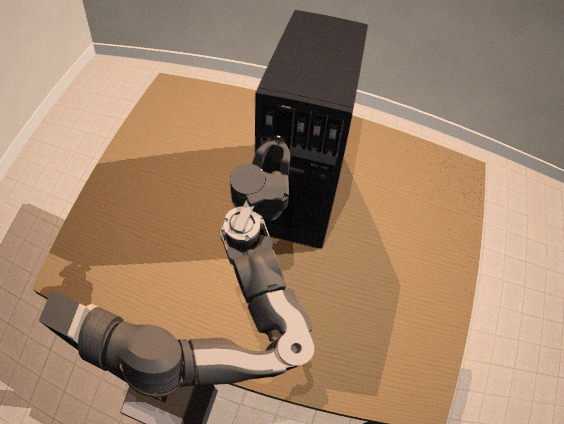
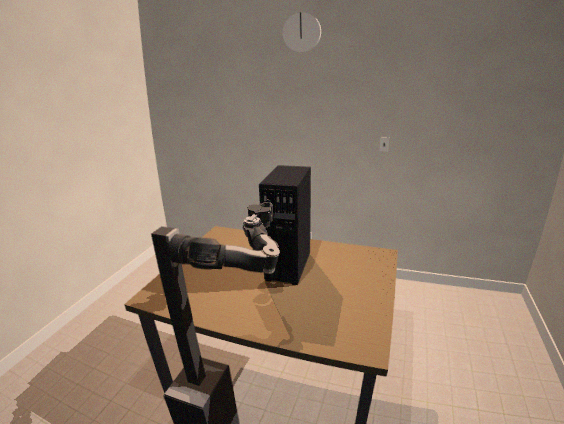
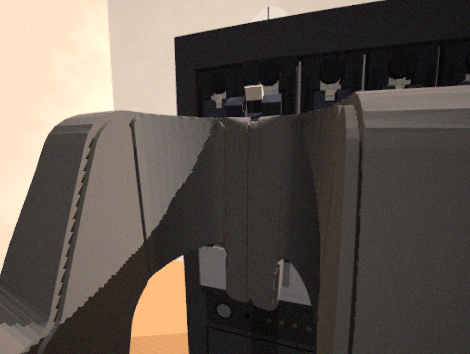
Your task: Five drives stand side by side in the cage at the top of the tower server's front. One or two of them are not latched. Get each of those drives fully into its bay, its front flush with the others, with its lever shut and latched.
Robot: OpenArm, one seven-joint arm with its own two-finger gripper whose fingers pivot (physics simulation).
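Observation:
The black tower server (image 1: 327, 62) (image 2: 303, 220) (image 3: 310, 32) stands with the drive cage at the top of its front. The first drive (image 1: 269, 120) from the left and the third, fourth (image 1: 316, 130) and fifth (image 1: 332, 133) drives show labelled levers lying upright. The second drive's lever (image 3: 271, 106) sticks out, tilted, with its pale tab (image 3: 254, 92) (image 1: 278, 136) just beyond and above my fingertips. My gripper (image 1: 277, 142) (image 2: 268, 204) (image 3: 261, 208) is shut and empty in front of that lever. The fingers hide its lower part; contact and the second drive's depth cannot be told.
The server stands on the wooden table (image 1: 430, 210) (image 2: 365, 285). My arm (image 1: 265, 270) (image 2: 245, 257) reaches over the table from the front left. Thin bay dividers (image 3: 298, 87) separate the drives. A grey wall (image 1: 450, 55) (image 2: 225, 100) rises behind the server.

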